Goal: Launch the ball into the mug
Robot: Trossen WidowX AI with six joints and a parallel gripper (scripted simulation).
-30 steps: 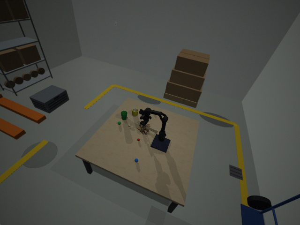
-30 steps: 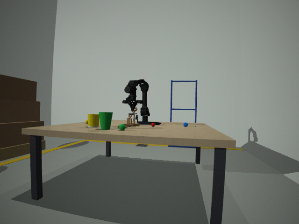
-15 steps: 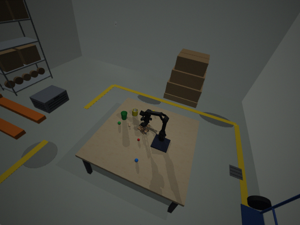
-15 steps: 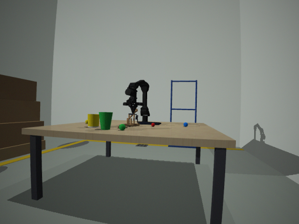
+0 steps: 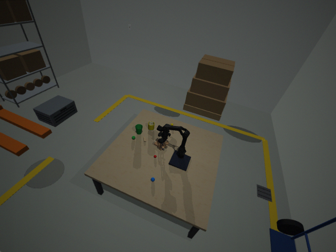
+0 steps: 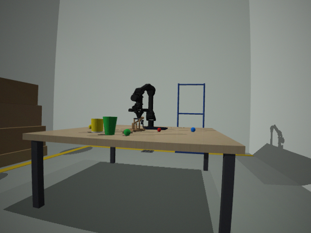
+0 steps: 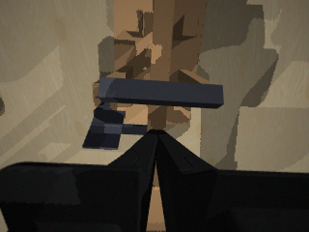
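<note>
The wooden catapult is 30 mm below my gripper tip, 20 mm to the left of it and 10 mm ahead of it. From my gripper tip the other things lie so: yellow mug: 260 mm to the right, 260 mm ahead, 60 mm below; then wooden block: 260 mm ahead, 80 mm below, 30 mm to the right; then red ball: 180 mm to the left, 70 mm below, 40 mm ahead.
</note>
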